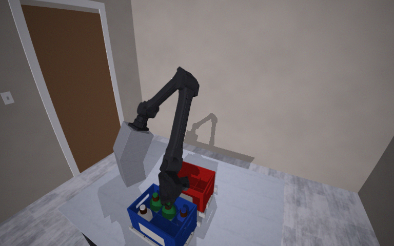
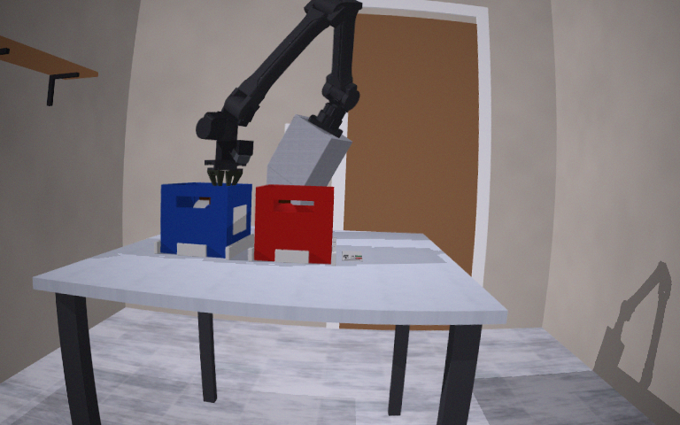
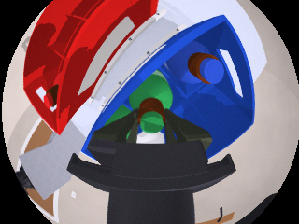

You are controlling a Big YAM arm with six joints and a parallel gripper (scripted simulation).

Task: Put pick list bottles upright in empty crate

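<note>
The blue crate lies 60 mm below my hand and 40 mm to the right of it. Round my hand: red-label bottle 150 mm to the left, 100 mm behind, 60 mm below; white-label bottle 90 mm to the right, 90 mm behind, 60 mm below; blue bottle 90 mm ahead, 60 mm below.
</note>
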